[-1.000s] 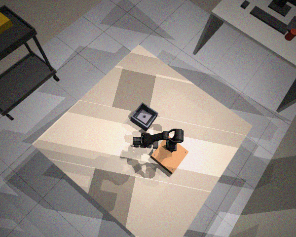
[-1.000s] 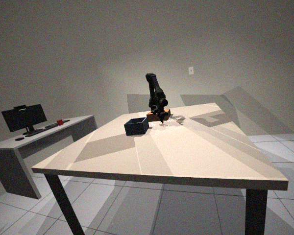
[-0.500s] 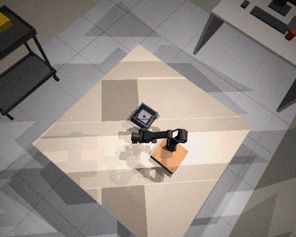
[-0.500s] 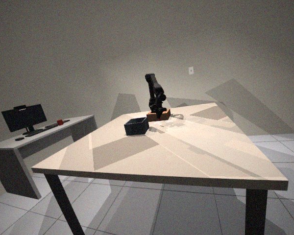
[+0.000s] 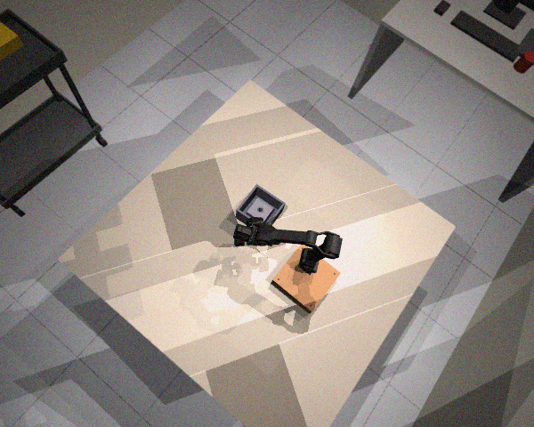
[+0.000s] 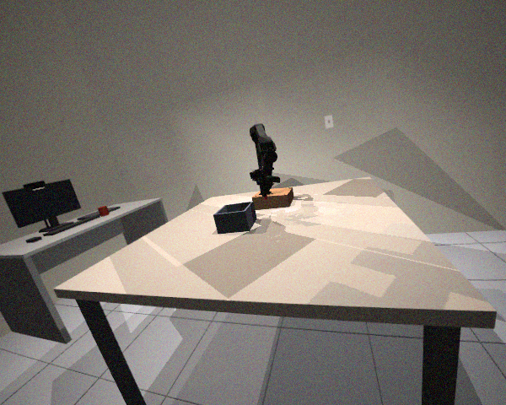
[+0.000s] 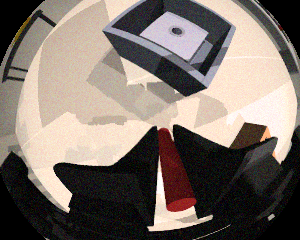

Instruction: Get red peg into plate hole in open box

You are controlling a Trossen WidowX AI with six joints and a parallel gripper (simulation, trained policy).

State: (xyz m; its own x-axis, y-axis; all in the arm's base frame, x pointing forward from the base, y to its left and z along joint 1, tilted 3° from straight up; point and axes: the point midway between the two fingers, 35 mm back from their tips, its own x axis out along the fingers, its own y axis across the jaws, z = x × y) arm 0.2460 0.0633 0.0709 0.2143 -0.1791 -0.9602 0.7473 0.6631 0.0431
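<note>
The pale plate lies 7 cm ahead of my gripper tip, 14 cm to the right of it and 7 cm below it. The rest, counted from my gripper tip: red peg: 1 cm behind, 1 cm to the left, 2 cm above; dark box: 7 cm ahead, 14 cm to the right, 9 cm below.
</note>
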